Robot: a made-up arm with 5 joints. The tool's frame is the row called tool.
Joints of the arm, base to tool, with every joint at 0 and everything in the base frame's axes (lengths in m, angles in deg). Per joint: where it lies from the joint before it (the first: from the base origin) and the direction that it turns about. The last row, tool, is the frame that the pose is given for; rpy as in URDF.
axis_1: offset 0.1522 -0.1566 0.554 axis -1 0 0
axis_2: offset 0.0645 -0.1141 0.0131 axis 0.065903 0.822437 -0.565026
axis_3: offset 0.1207 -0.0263 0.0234 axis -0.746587 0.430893 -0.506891
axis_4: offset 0.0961 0.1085 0.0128 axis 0 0 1
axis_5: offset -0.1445 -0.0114 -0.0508 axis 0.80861 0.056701 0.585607
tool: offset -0.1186 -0.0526 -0.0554 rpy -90 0 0
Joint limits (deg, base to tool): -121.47..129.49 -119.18..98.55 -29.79..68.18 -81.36..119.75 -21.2..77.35
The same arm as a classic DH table. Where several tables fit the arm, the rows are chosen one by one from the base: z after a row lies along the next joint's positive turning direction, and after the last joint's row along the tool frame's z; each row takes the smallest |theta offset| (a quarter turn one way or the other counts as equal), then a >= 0, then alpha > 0; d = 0 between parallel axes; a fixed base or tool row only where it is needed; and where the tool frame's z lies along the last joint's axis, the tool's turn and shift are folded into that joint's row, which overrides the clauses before.
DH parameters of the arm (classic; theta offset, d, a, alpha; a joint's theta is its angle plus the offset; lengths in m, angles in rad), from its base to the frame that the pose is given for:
base (fixed): -1.5708 0.554 0.1566 1.5708
axis_1: -0.9688 -0.2234 0.0538 1.6367
axis_2: -0.2173 -0.0399 0.0222 -0.9378
axis_3: 1.1794 -0.1835 -0.142 -2.1024
axis_4: 0.5935 0.0497 0.0013 -0.9452
axis_5: 1.5298 -0.3076 -0.0247 -1.5141
tool (fixed): -0.944 -0.0453 0 0
Joint limits (rad, base to tool): -2.1201..2.26 -2.0801..1.72 -0.5199..1.19 -1.42..2.09 -0.37..1.35

